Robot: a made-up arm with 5 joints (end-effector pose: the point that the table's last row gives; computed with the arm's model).
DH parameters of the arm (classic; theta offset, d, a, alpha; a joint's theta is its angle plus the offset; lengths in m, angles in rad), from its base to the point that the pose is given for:
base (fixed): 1.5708 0.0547 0 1.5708
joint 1: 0 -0.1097 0.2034 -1.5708
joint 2: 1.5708 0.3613 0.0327 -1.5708
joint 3: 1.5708 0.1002 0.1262 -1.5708
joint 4: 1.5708 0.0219 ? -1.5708
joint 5: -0.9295 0 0.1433 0
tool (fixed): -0.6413 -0.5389 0 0
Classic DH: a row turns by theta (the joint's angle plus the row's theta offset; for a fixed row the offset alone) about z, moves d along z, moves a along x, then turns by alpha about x.
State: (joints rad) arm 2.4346 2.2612 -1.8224 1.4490 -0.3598
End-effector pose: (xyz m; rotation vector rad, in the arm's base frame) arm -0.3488 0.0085 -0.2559 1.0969 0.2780 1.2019
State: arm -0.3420 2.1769 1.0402 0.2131 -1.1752
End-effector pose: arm -0.4539 0.7143 -0.0356 0.7504 0.4714 0.9203
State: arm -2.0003 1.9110 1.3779 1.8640 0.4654
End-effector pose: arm -0.3781 0.4929 -0.0347 1.5910 1.4599 0.5660
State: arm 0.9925 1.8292 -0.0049 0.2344 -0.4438
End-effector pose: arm -0.2461 0.3892 0.1569 0.9208 -0.4719 1.3826
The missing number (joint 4, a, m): 0.0569
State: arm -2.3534 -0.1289 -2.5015 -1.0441 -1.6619
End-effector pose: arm -0.4979 0.6558 -0.1037 1.9041 -0.6568 1.0380
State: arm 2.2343 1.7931 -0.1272 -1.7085 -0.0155
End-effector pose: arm 0.5099 -0.3830 0.2952 0.2760 -1.6894 -0.6279
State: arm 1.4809 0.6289 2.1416 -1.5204 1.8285
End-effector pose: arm 0.4781 -0.4586 -0.0539 -0.0069 -0.6830 -0.2793
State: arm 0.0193 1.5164 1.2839 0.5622 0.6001
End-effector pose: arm -0.4348 0.6626 0.3586 1.2555 -1.1701 2.0598
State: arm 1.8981 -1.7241 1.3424 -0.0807 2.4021
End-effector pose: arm -0.2721 0.0317 -0.3255 0.6203 -0.0104 0.8355
